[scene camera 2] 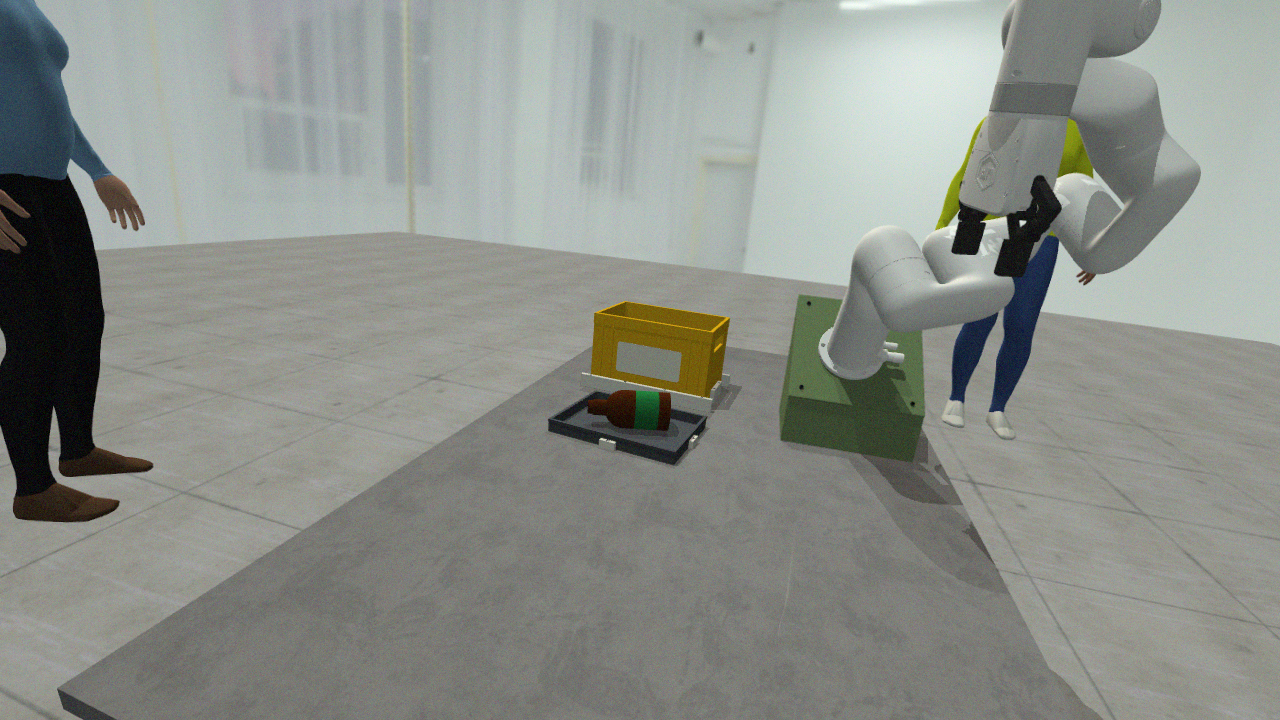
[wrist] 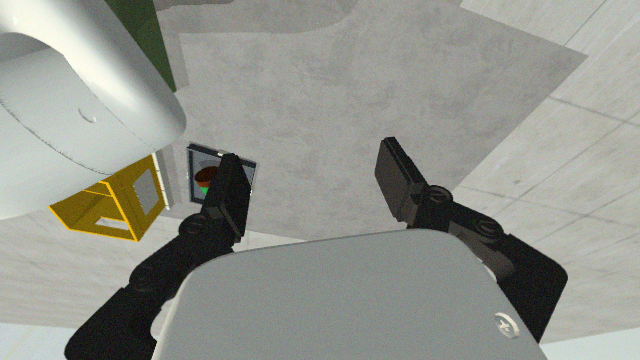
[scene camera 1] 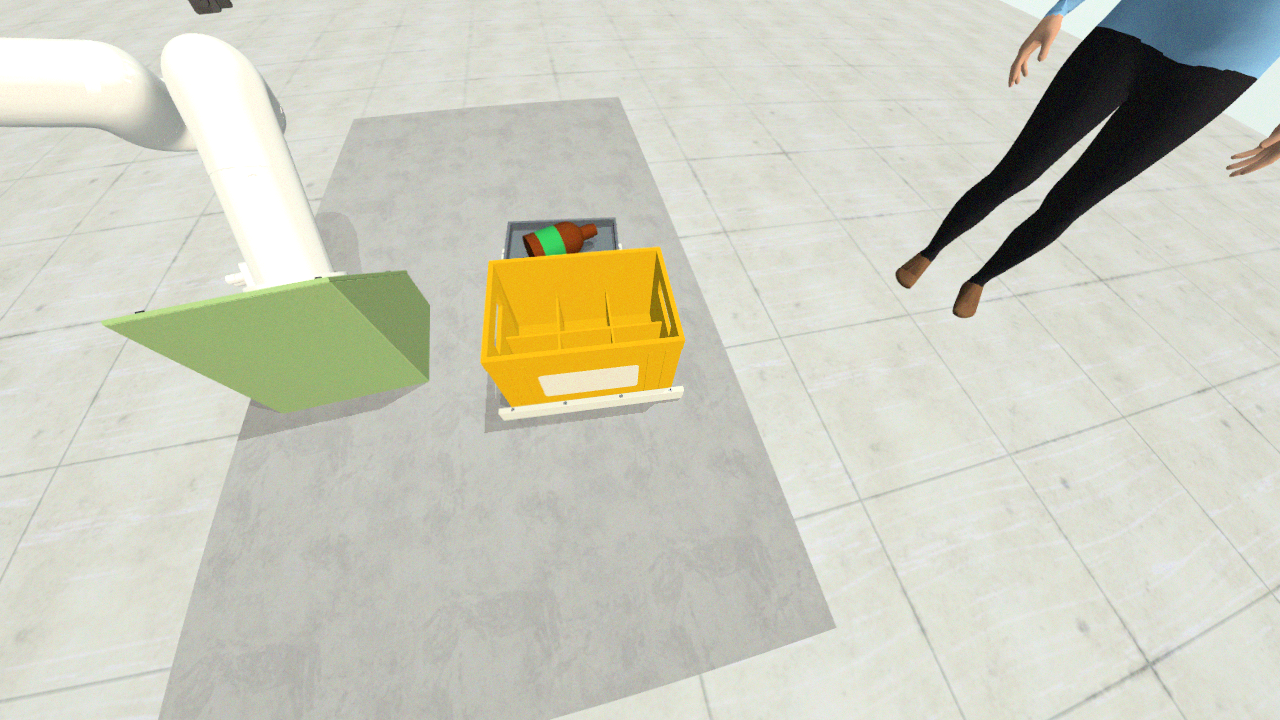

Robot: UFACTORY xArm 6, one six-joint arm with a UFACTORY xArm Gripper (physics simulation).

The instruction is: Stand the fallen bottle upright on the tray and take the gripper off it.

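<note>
A brown bottle with a green band lies on its side on the dark tray. In scene camera 2 its neck points left. In the wrist view the base end of the bottle shows in the tray, and the left finger hides the rest. My gripper is open and empty, high above the floor slab and well apart from the bottle. In scene camera 1 a dark part of the gripper shows at the top left edge.
A yellow crate with compartments stands right beside the tray, with white rails at its foot. The arm's green base block stands to the other side. One person stands near the slab, another behind the arm.
</note>
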